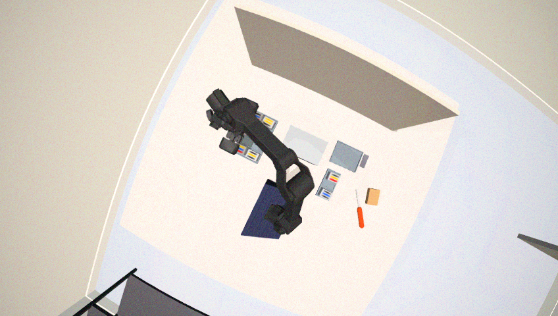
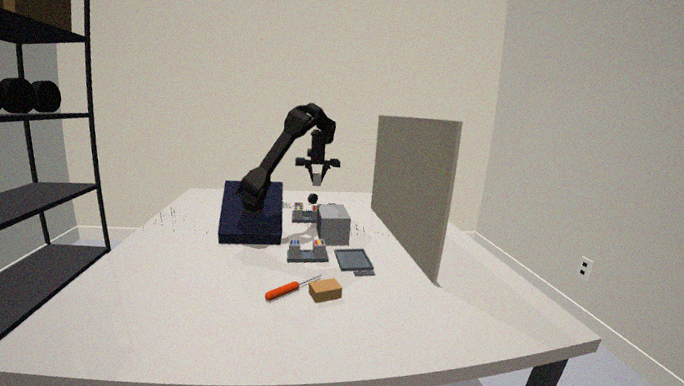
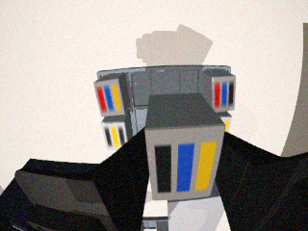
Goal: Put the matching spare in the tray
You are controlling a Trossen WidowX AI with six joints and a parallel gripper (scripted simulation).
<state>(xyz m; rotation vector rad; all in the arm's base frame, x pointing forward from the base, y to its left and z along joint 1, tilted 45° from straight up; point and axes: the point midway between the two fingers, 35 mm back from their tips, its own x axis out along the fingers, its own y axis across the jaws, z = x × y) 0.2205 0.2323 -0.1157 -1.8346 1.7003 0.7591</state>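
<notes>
My gripper tip is 420 mm to the left of the grey-blue tray, 150 mm above it and 110 mm short of it. The rest, counted from my gripper tip: grey panel: 310 mm ahead, 210 mm to the right, 80 mm above; then tan block: 610 mm to the right, 140 mm below, 20 mm ahead.
</notes>
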